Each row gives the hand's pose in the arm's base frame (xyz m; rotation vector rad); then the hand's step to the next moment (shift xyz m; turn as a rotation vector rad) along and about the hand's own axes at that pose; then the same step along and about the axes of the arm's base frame.
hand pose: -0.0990 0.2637 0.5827 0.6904 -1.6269 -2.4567
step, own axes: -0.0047 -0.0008 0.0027 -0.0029 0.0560 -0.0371
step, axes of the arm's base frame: 0.0031 0.0042 0.0016 0.0101 -0.0537 0.0392
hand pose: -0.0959 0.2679 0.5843 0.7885 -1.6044 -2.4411
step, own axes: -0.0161 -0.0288 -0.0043 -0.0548 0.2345 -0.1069
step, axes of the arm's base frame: 0.0211 0.0149 -0.0210 0.0557 -0.1692 0.1941
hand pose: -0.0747 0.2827 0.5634 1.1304 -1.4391 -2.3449
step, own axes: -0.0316 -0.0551 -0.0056 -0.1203 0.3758 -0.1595
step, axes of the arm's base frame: 0.0388 0.0405 -0.0304 0.1039 -0.2469 0.3307
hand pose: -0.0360 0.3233 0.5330 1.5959 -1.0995 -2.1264
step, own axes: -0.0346 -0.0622 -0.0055 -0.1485 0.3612 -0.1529
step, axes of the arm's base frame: 0.0313 0.0610 -0.0197 0.1113 -0.2171 0.3411
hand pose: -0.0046 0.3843 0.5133 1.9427 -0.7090 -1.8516
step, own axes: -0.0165 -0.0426 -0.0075 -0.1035 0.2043 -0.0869
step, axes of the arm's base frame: 0.0118 0.0435 -0.0108 0.0631 -0.1114 0.2088
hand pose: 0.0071 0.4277 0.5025 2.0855 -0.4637 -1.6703
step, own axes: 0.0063 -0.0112 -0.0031 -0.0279 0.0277 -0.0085
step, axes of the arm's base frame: 0.0043 0.0067 -0.0105 0.0023 -0.0085 0.0393
